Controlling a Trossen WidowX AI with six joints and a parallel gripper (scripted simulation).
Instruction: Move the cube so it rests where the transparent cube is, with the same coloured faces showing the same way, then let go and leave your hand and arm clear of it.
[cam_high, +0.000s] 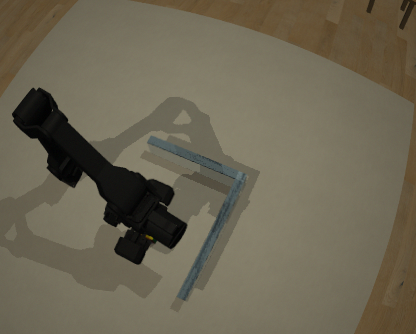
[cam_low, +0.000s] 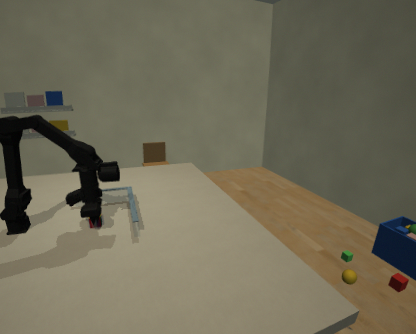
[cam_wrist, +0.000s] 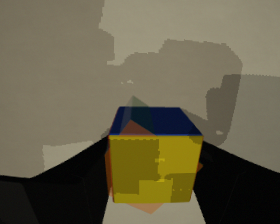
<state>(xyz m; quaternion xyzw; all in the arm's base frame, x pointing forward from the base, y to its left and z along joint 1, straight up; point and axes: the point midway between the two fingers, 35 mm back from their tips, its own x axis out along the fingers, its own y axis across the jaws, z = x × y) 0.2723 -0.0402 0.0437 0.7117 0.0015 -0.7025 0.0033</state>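
Now: the transparent cube 20 mm below my hand and 10 mm to the right of it.
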